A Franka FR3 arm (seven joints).
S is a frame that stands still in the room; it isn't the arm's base.
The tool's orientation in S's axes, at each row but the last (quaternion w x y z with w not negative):
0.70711 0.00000 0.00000 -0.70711
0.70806 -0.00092 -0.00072 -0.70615
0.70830 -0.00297 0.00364 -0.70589
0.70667 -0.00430 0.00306 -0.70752
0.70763 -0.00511 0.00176 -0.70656
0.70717 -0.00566 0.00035 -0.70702
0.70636 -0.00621 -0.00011 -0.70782
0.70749 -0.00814 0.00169 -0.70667
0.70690 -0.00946 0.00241 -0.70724
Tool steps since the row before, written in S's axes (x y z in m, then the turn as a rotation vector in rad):
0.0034 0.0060 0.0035 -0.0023 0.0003 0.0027
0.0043 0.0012 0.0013 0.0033 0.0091 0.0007
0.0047 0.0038 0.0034 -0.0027 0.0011 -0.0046
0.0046 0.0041 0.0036 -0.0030 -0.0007 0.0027
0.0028 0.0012 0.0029 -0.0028 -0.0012 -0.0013
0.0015 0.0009 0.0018 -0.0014 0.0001 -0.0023
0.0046 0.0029 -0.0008 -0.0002 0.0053 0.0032
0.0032 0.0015 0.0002 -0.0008 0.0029 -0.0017
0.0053 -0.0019 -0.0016 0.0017 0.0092 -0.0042
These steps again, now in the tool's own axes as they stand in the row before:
-0.0060 0.0034 0.0035 -0.0003 -0.0023 0.0027
-0.0012 0.0043 0.0013 -0.0091 0.0033 0.0007
-0.0038 0.0047 0.0034 -0.0011 -0.0027 -0.0046
-0.0041 0.0046 0.0037 0.0007 -0.0030 0.0027
-0.0012 0.0028 0.0029 0.0012 -0.0028 -0.0013
-0.0009 0.0015 0.0018 -0.0001 -0.0014 -0.0023
-0.0029 0.0046 -0.0007 -0.0053 -0.0002 0.0032
-0.0015 0.0032 0.0003 -0.0029 -0.0008 -0.0017
0.0019 0.0053 -0.0015 -0.0092 0.0018 -0.0041

